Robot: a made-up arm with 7 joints.
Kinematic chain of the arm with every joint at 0, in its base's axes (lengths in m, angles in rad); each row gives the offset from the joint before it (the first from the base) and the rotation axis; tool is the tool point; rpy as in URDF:
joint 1: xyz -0.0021 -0.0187 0.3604 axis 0 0.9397 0.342
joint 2: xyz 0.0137 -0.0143 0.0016 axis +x
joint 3: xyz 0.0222 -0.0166 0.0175 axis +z
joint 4: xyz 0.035 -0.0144 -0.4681 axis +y
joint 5: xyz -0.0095 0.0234 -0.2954 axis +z
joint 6: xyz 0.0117 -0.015 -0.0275 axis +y
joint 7: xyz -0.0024 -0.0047 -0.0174 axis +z
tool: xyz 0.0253 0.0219 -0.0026 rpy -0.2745 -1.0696 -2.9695
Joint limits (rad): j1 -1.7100..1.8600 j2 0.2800..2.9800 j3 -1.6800..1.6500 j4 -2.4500..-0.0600 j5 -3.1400..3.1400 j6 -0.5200..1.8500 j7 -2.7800..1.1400
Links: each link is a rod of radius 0.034 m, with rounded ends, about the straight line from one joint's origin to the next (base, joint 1, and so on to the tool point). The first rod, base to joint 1, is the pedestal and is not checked.
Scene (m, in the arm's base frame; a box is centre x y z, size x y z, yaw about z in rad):
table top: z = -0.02
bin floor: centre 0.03 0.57 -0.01 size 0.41 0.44 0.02 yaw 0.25
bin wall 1: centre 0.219 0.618 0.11 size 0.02 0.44 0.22 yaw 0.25
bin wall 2: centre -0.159 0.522 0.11 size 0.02 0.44 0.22 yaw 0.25
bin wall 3: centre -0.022 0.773 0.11 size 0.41 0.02 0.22 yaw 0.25
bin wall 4: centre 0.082 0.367 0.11 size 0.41 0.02 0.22 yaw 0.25
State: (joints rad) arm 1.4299 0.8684 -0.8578 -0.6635 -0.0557 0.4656 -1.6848
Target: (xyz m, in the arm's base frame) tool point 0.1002 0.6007 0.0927
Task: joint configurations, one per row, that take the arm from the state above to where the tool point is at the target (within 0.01 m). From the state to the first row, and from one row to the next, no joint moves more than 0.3 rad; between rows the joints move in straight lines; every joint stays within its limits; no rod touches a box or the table.
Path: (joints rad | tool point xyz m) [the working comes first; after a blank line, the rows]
Joints at the target: 0.6997 1.6532 -0.2792 -1.2045 0.0496 0.4107 -1.6324
Straight joint move there: touches bin floor, bin wall 2, the table top.

1: 1.3318 1.1522 -0.8718 -0.5692 -0.0693 0.3918 -1.7246 | -0.6106 0.4326 0.2015
2: 1.2336 1.4360 -0.8857 -0.4749 -0.0828 0.3179 -1.7643 | -0.4490 0.6130 0.2776
3: 1.1355 1.7197 -0.8997 -0.3806 -0.0964 0.2441 -1.8041 | -0.2447 0.7243 0.3846
4: 1.0331 1.8667 -0.8990 -0.6416 -0.0611 0.2753 -1.7738 | -0.1511 0.7296 0.3424
5: 0.9306 2.0137 -0.8984 -0.9027 -0.0258 0.3065 -1.7434 | -0.0567 0.7090 0.3174
6: 0.8282 2.1607 -0.8978 -1.1637 0.0095 0.3378 -1.7131 | 0.0295 0.6648 0.3096
7: 0.7257 2.3077 -0.8971 -1.4247 0.0448 0.3690 -1.6828 | 0.1002 0.6007 0.3170
8: 0.7170 2.0895 -0.6911 -1.3513 0.0464 0.3829 -1.6660 | 0.1026 0.6072 0.2253
9: 0.7084 1.8714 -0.4851 -1.2779 0.0480 0.3968 -1.6492 | 0.1047 0.6051 0.1511
10: 0.6997 1.6532 -0.2792 -1.2045 0.0496 0.4107 -1.6324 | 0.1002 0.6007 0.0927

